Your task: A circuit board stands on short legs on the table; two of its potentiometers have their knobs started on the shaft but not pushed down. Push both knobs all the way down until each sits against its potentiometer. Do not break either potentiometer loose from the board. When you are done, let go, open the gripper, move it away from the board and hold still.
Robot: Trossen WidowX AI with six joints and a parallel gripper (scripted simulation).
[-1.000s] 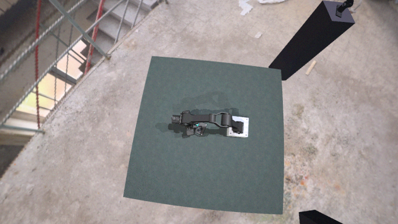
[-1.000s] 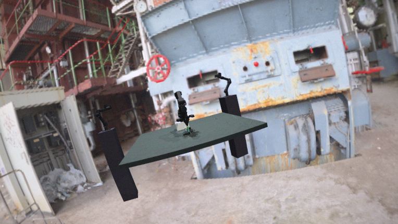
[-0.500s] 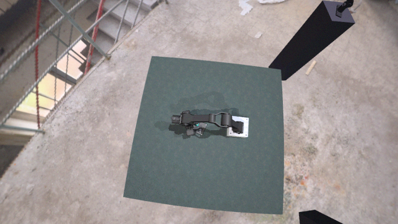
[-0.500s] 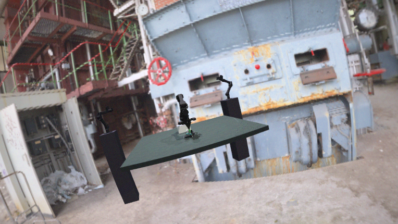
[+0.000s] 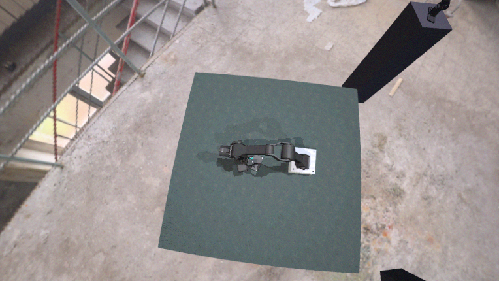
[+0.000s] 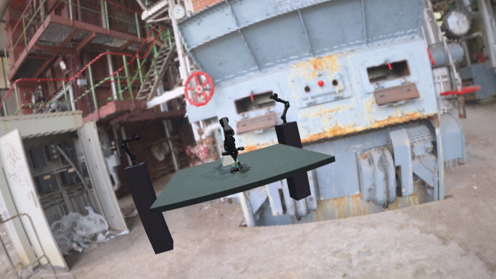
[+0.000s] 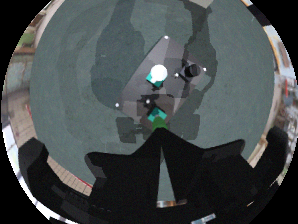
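Right now my gripper tip is 1 cm above the green knob. Round my gripper tip: white knob (6 cm behind, 1 cm to the right, 3 cm below).
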